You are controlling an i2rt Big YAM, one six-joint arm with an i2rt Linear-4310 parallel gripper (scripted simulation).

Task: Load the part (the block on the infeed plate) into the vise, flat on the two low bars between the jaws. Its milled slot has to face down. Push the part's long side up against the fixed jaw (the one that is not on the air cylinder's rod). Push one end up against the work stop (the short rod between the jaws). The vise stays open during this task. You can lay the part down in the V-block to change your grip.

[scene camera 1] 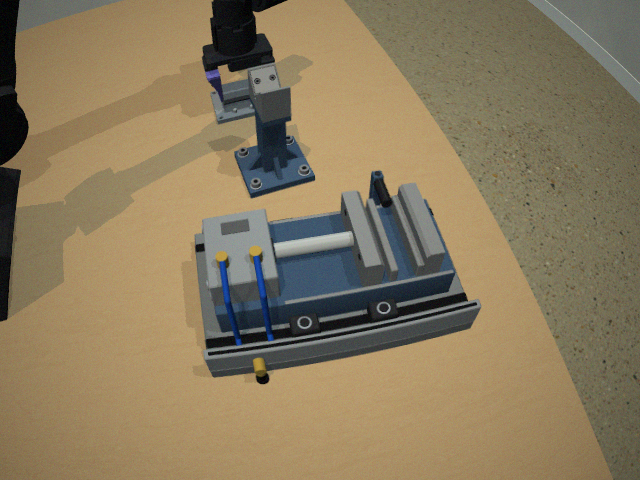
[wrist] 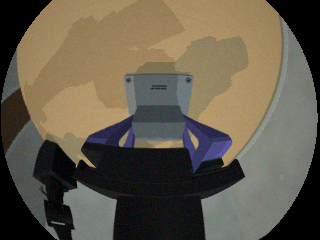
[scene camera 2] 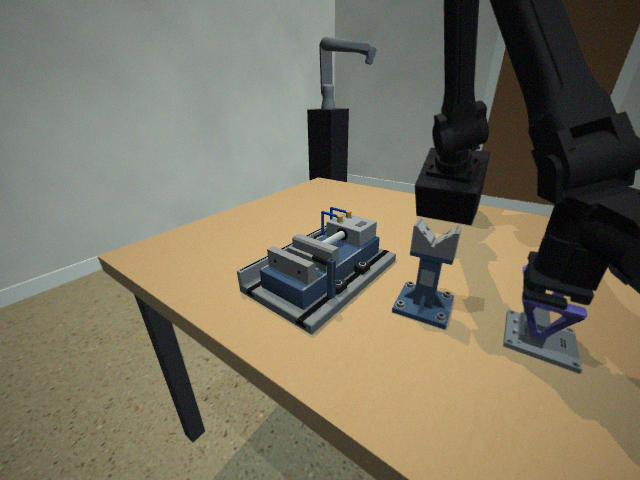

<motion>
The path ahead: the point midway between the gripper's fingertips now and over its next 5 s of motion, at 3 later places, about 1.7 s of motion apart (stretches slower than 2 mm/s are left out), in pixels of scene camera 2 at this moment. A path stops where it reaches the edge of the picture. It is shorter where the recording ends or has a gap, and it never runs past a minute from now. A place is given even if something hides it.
My gripper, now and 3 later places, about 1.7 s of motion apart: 535, 325; 561, 252; 582, 198; 475, 190
</motion>
